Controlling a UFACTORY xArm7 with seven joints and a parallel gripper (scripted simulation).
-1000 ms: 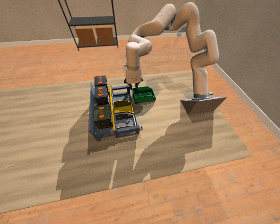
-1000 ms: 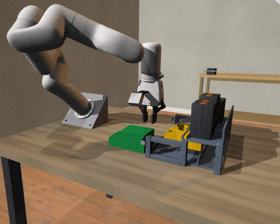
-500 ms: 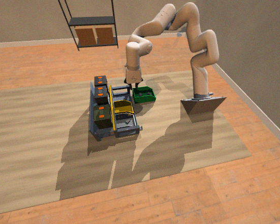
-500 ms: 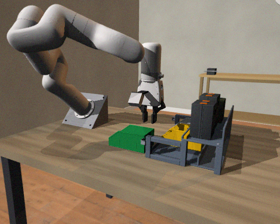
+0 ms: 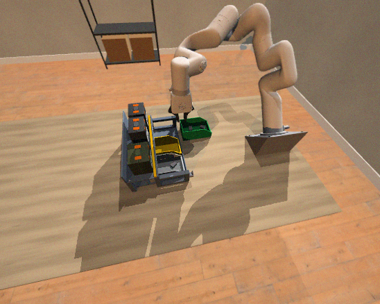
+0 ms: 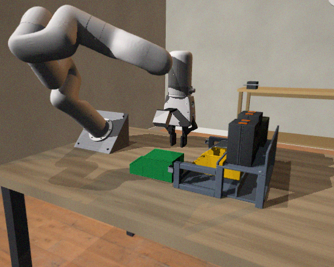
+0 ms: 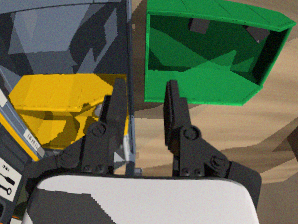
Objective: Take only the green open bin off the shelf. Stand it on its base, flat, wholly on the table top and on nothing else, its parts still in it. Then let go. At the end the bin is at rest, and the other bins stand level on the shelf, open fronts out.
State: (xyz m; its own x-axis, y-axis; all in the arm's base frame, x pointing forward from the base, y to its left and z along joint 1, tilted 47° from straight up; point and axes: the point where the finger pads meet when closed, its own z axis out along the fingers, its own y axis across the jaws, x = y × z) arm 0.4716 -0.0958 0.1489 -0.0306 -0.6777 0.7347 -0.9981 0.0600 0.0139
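Right now the green open bin is 8 cm behind my hand and 10 cm below it. Round my hand: yellow bin: 12 cm ahead, 11 cm to the left, 9 cm below; grey bin: 13 cm ahead, 22 cm to the left, 9 cm below.
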